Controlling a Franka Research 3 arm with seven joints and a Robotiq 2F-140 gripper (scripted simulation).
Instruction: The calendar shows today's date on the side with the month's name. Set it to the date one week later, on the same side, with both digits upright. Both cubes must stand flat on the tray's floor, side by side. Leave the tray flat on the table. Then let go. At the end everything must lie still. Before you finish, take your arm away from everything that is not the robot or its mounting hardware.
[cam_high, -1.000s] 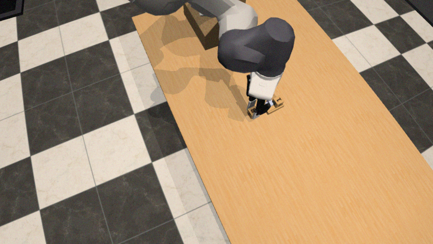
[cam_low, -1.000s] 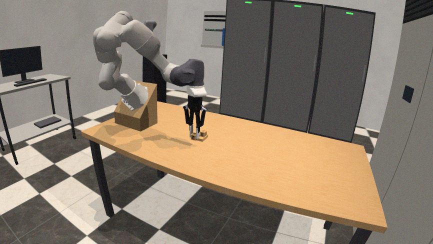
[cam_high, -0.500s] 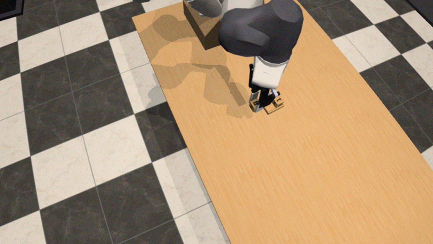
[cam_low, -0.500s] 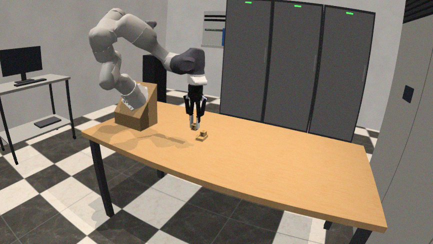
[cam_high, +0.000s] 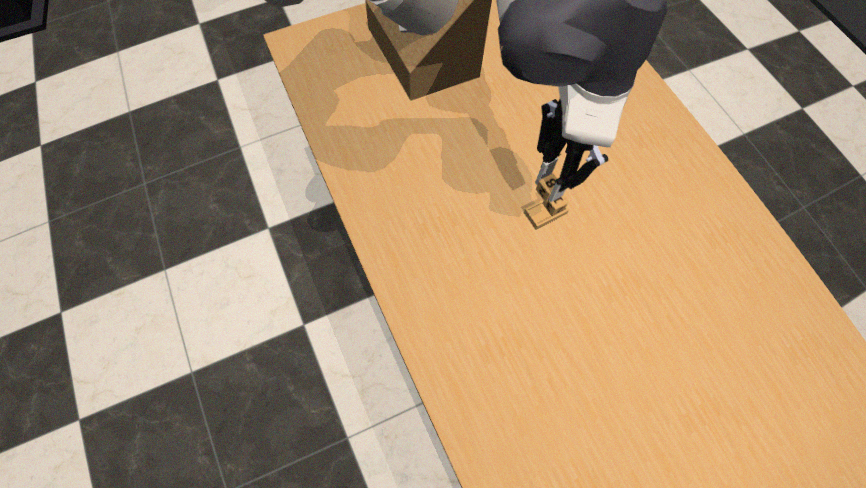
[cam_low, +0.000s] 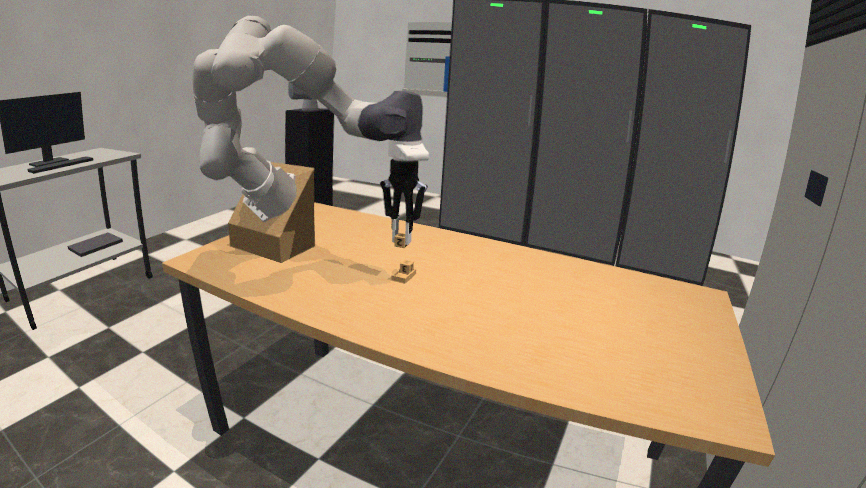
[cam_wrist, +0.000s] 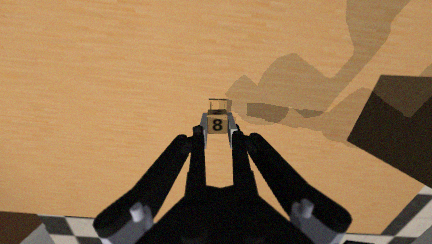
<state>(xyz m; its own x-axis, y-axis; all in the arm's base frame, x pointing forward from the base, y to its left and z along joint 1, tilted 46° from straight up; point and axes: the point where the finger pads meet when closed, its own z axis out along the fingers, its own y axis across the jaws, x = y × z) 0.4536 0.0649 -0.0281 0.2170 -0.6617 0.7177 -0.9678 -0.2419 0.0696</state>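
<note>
The wooden tray is 10 mm behind my hand, 30 mm to the left of it and 140 mm below it.
</note>
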